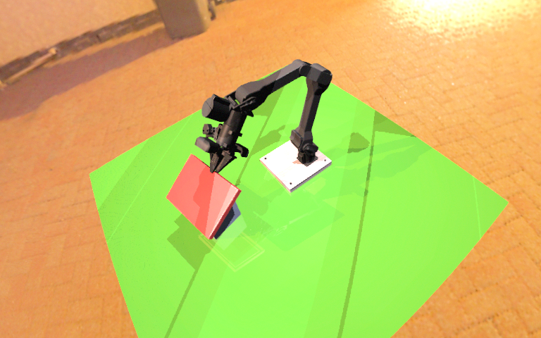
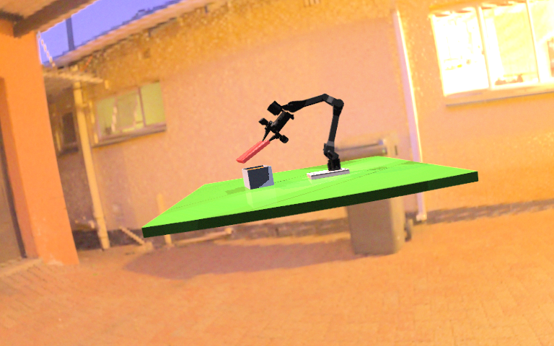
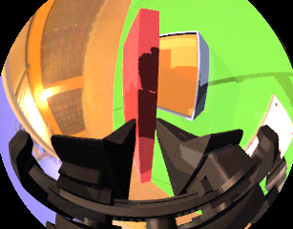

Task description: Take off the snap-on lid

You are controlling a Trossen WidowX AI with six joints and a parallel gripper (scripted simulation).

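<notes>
The red lid is 7 cm ahead of my gripper tip, 3 cm below it and 1 cm to the left of it. The rest, counted from my gripper tip: storage box (18 cm below, 7 cm ahead, 4 cm to the right).
</notes>
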